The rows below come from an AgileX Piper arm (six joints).
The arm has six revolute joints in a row. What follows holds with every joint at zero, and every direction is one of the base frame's.
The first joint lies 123 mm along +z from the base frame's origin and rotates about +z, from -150 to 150 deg.
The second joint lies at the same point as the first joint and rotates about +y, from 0 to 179.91 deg.
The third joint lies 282.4 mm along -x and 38.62 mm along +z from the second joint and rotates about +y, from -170 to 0 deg.
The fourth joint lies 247.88 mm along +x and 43.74 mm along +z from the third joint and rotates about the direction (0.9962, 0, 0.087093), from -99.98 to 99.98 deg.
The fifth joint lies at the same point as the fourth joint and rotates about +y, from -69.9 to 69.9 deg.
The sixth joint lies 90.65 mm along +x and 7.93 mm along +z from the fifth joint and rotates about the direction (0.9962, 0, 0.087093), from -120 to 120 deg.
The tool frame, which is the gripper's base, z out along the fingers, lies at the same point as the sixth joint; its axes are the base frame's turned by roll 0, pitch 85 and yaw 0 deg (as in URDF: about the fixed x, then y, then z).
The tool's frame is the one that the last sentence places.
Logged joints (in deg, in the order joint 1, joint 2, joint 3, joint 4, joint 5, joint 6), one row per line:
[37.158, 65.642, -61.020, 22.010, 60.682, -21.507]
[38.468, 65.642, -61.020, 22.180, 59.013, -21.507]
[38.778, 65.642, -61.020, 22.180, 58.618, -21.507]
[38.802, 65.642, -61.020, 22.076, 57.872, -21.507]
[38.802, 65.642, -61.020, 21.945, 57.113, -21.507]
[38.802, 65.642, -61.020, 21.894, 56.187, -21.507]
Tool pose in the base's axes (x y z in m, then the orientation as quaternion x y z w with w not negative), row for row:
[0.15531, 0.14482, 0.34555, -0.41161, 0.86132, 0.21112, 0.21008]
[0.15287, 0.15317, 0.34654, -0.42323, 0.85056, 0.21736, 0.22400]
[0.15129, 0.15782, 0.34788, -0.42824, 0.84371, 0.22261, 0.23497]
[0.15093, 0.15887, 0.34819, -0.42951, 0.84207, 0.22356, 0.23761]
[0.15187, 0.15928, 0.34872, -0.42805, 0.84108, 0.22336, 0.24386]
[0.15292, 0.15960, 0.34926, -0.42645, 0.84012, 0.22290, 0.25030]
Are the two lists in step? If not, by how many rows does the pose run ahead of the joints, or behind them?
The pose runs 1 row behind the joints: the pose in row i belongs to the joints in row i - 1.
